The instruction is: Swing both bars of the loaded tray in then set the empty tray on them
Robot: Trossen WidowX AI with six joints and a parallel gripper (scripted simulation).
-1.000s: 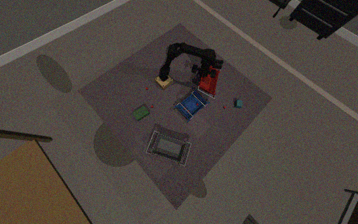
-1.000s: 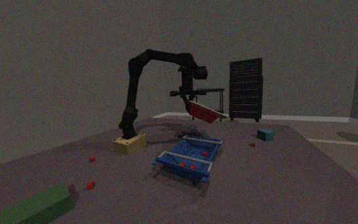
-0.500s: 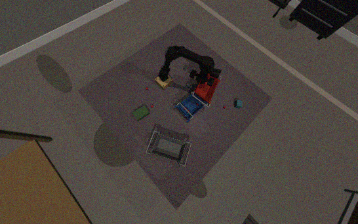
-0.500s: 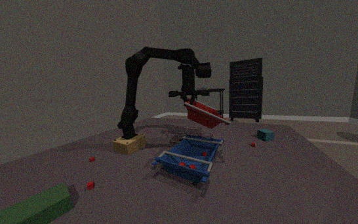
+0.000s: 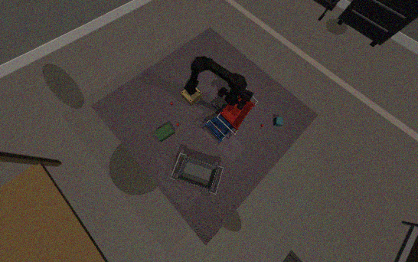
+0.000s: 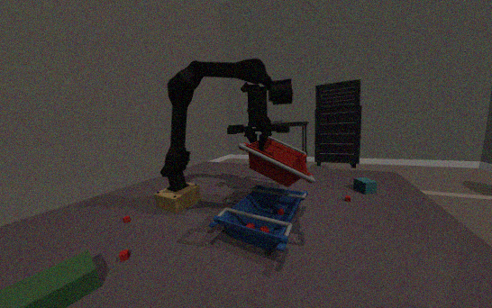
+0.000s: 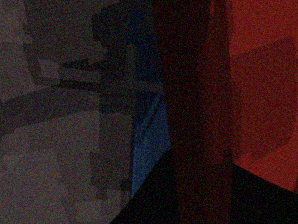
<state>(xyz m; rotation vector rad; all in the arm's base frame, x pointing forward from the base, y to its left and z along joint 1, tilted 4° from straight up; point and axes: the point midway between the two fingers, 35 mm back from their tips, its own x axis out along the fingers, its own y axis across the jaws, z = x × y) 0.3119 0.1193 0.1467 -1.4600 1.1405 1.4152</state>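
My gripper tip is now 70 mm short of the red tray and 20 mm to the right of it. From my gripper tip the other things lie so: teal block 300 mm to the left, 300 mm ahead, 160 mm below; green block 470 mm to the right, 160 mm below, 160 mm behind.
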